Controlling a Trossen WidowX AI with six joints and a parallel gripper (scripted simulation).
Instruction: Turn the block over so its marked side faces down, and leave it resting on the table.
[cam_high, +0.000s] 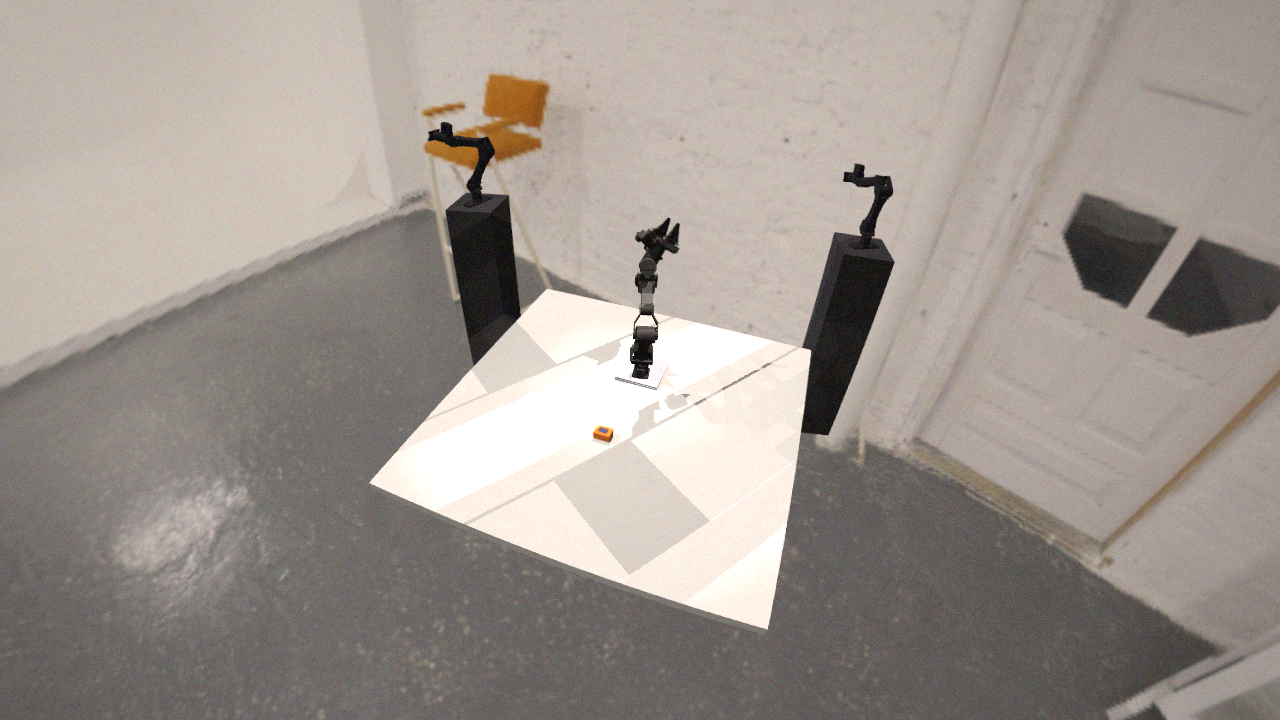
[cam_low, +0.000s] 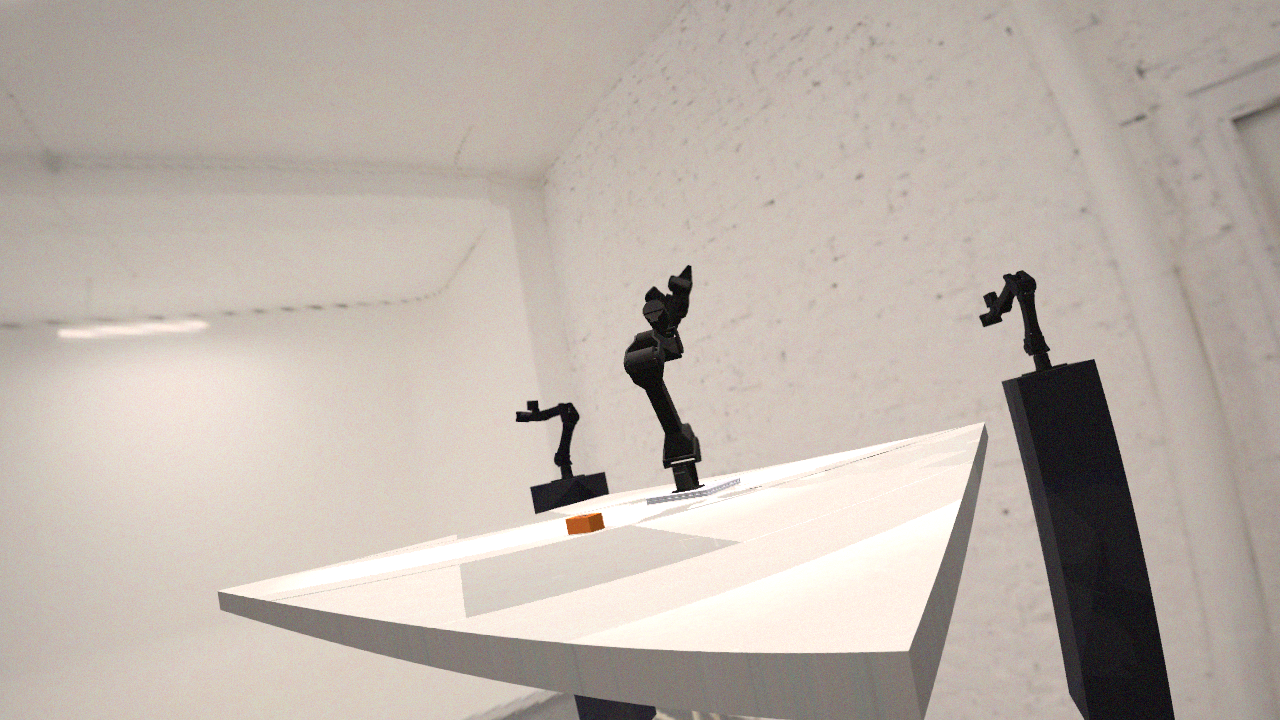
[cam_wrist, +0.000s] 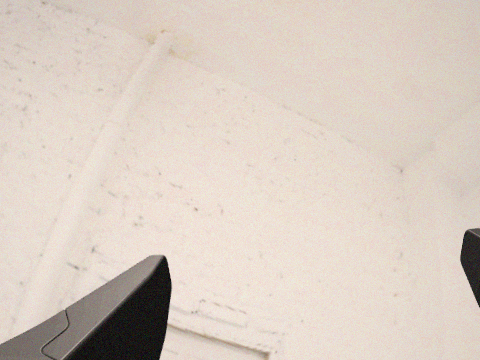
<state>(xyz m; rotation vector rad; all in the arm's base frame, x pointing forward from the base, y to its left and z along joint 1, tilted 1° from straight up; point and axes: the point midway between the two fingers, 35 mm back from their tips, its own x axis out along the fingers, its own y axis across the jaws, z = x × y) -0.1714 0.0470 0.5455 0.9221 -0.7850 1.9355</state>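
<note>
Now: the orange block 530 mm ahead of my gripper tip, 150 mm to the right of it and 570 mm below it.
</note>
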